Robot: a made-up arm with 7 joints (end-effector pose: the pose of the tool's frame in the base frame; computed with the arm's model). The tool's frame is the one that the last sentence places.
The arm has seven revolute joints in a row. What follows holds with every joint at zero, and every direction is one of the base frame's. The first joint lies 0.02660 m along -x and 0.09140 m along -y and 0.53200 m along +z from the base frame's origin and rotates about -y. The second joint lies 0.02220 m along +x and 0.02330 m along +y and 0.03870 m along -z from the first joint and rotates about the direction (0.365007, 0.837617, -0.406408). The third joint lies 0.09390 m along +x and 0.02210 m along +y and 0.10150 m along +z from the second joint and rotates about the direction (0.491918, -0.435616, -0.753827). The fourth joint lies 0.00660 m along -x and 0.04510 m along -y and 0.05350 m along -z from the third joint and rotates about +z. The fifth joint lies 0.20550 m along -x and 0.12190 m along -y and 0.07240 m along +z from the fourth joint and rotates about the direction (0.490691, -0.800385, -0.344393). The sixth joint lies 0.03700 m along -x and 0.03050 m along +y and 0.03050 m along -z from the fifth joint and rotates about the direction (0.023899, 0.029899, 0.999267). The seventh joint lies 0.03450 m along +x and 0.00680 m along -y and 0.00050 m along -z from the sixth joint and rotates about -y. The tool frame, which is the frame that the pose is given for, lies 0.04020 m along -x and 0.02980 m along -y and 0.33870 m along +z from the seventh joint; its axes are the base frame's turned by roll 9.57, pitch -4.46 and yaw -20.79 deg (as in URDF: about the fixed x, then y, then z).
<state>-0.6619 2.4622 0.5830 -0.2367 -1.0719 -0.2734 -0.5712</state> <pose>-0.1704 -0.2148 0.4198 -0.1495 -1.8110 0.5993</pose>
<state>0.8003 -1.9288 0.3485 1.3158 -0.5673 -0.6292 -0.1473</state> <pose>-0.3161 -0.2002 0.3238 -1.4981 -2.4740 0.3409</pose>
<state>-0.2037 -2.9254 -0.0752 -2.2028 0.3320 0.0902 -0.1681</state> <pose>-0.2208 -0.1122 0.0120 1.9789 -1.5792 -0.0058</pose>
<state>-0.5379 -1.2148 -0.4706 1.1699 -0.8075 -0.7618 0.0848</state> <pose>-0.1341 -0.0064 0.9152 -1.1437 -0.6317 1.2244</pose>
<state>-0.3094 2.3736 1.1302 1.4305 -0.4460 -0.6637 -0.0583</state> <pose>0.0399 -0.3928 0.6125 -0.0032 1.8739 -1.4688</pose>
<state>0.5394 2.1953 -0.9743 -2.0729 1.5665 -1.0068 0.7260</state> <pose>0.3301 0.2226 0.5007 -1.6445 -1.3830 -1.6886</pose>
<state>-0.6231 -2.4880 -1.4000 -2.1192 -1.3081 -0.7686 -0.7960</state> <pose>-0.2850 -0.0687 0.6089 0.3534 -0.6796 -1.5066</pose>
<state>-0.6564 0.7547 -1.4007 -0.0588 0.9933 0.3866 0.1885</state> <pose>0.4413 -0.5082 0.5690 0.8721 0.9033 -0.0200</pose>
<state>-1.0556 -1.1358 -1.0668 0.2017 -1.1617 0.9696 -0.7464</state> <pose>-0.1229 -0.1052 0.6174 2.1068 -1.3624 -1.2851</pose>
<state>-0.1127 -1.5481 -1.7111 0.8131 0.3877 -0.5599 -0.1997</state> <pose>-0.2855 0.4399 0.7847 -1.6321 -0.2200 0.6721</pose>
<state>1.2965 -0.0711 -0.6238 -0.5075 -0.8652 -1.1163 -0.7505</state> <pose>-0.3106 -0.1469 0.8036 0.1387 -0.3407 -1.7516</pose>
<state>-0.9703 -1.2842 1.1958 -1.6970 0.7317 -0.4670 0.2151</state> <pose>-0.1423 0.2870 0.9707 -0.3641 0.5469 2.9470</pose>
